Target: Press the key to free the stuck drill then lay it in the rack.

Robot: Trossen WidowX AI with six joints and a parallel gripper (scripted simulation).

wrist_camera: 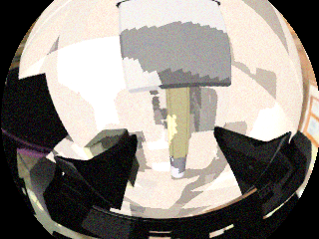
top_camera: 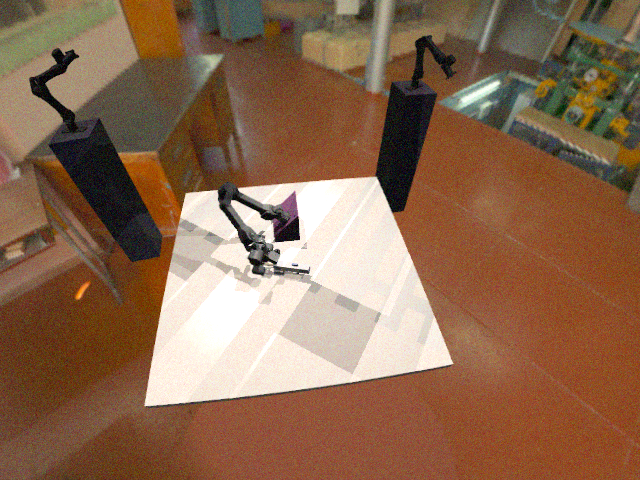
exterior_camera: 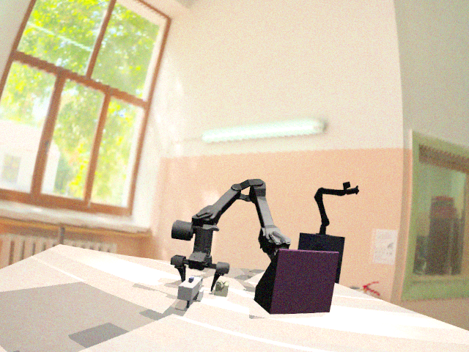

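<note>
My gripper tip is 4 cm to the right of the pale yellow drill, 4 cm below it and 1 cm short of it. From my gripper tip the other things lie so: blue key: 15 cm to the left, 6 cm ahead, 4 cm above; then olive rack: 8 cm behind, 1 cm to the left, 1 cm above.
</note>
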